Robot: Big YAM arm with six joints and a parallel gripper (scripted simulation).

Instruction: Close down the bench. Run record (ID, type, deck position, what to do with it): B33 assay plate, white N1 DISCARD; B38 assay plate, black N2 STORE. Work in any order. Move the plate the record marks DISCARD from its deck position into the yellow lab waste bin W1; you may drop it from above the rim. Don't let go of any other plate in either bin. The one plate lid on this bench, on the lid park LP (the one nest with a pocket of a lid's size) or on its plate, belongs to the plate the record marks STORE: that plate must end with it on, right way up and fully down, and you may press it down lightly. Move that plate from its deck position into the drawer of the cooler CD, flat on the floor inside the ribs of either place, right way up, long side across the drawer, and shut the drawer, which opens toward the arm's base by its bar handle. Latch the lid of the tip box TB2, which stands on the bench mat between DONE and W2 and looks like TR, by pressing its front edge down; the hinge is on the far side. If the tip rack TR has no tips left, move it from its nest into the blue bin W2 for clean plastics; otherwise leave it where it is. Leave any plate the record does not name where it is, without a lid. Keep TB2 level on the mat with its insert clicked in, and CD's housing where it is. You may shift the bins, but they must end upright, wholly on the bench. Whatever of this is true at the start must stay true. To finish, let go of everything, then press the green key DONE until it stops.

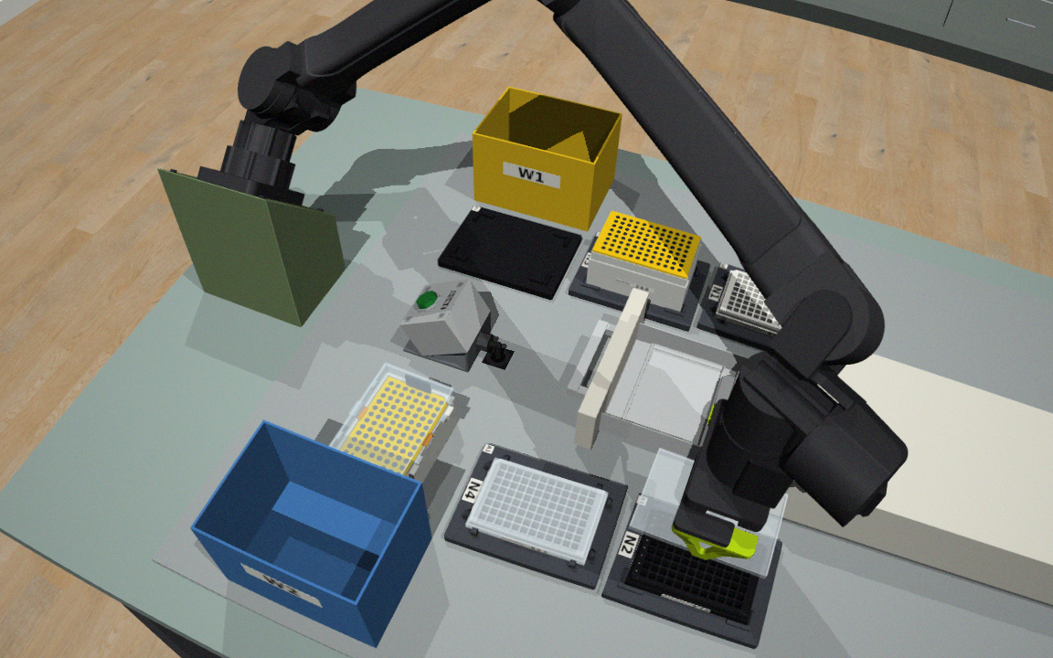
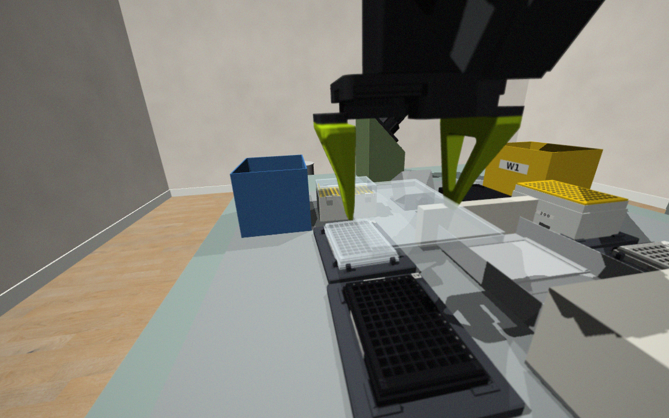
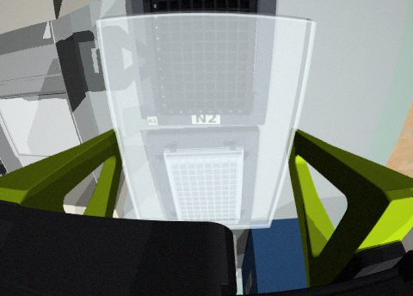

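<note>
Now: hand 10 mm short of the black plate and 120 mm above it. From my hand the other things lie so: nest N2: 10 mm ahead, 130 mm below; then plate lid: right at my hand; then clear plate: 160 mm behind, 120 mm below.
</note>
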